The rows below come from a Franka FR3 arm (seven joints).
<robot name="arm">
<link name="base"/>
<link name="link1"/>
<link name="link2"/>
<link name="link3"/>
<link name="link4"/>
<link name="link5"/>
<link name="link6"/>
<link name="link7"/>
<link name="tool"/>
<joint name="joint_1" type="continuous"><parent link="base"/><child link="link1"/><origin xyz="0 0 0.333"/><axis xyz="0 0 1"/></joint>
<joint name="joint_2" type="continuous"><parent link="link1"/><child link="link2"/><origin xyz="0 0 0"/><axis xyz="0 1 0"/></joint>
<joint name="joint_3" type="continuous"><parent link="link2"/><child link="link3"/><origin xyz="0 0 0.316"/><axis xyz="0 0 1"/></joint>
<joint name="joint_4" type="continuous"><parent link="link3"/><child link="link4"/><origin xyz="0.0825 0 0"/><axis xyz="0 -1 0"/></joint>
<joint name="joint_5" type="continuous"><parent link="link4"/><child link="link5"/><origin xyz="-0.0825 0 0.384"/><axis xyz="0 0 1"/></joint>
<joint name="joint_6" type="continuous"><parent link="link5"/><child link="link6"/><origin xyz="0 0 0"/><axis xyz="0 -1 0"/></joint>
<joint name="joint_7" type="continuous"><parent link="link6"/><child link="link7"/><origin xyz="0.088 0 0"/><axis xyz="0 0 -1"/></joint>
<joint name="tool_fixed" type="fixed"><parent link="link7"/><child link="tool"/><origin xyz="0 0 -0.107" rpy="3.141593 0 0"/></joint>
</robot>
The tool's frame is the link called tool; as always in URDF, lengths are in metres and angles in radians. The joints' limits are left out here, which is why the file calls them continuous.
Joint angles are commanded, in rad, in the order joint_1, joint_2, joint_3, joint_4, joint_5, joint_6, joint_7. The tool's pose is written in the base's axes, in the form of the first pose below.
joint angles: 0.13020 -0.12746 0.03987 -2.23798 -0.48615 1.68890 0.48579
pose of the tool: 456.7 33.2 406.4; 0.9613 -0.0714 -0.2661; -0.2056 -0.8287 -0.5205; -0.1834 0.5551 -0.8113
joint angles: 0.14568 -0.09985 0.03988 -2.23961 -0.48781 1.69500 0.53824
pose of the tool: 458.3 40.7 393.3; 0.9568 -0.0929 -0.2753; -0.2313 -0.8171 -0.5281; -0.1759 0.5690 -0.8033
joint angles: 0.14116 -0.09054 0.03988 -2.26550 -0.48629 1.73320 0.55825
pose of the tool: 456.5 40.2 379.4; 0.9565 -0.1022 -0.2732; -0.2366 -0.8196 -0.5218; -0.1706 0.5637 -0.8082
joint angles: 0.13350 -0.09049 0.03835 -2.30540 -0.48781 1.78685 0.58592
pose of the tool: 452.0 37.8 364.8; 0.9571 -0.1215 -0.2630; -0.2454 -0.8225 -0.5131; -0.1539 0.5556 -0.8171
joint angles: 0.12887 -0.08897 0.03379 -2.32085 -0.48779 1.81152 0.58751
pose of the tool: 450.8 34.6 358.6; 0.9575 -0.1249 -0.2601; -0.2454 -0.8266 -0.5064; -0.1517 0.5487 -0.8222
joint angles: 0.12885 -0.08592 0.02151 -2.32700 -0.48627 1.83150 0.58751
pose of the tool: 451.7 30.3 355.2; 0.9571 -0.1336 -0.2571; -0.2496 -0.8310 -0.4972; -0.1472 0.5400 -0.8287
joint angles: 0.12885 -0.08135 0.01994 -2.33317 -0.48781 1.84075 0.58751
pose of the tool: 451.1 29.9 351.0; 0.9574 -0.1298 -0.2581; -0.2467 -0.8321 -0.4968; -0.1503 0.5393 -0.8286
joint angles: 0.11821 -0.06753 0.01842 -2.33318 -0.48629 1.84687 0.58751
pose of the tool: 452.3 24.9 344.9; 0.9533 -0.1341 -0.2708; -0.2568 -0.8318 -0.4921; -0.1592 0.5387 -0.8273
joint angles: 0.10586 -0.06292 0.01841 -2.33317 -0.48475 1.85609 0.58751
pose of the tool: 453.7 20.1 343.0; 0.9511 -0.1441 -0.2732; -0.2656 -0.8328 -0.4857; -0.1575 0.5345 -0.8303
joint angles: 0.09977 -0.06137 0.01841 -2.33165 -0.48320 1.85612 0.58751
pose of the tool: 454.3 17.5 342.9; 0.9492 -0.1499 -0.2767; -0.2722 -0.8324 -0.4828; -0.1580 0.5335 -0.8309
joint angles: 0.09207 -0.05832 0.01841 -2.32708 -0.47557 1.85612 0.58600
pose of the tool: 455.6 14.6 343.0; 0.9461 -0.1594 -0.2821; -0.2819 -0.8341 -0.4742; -0.1597 0.5281 -0.8340
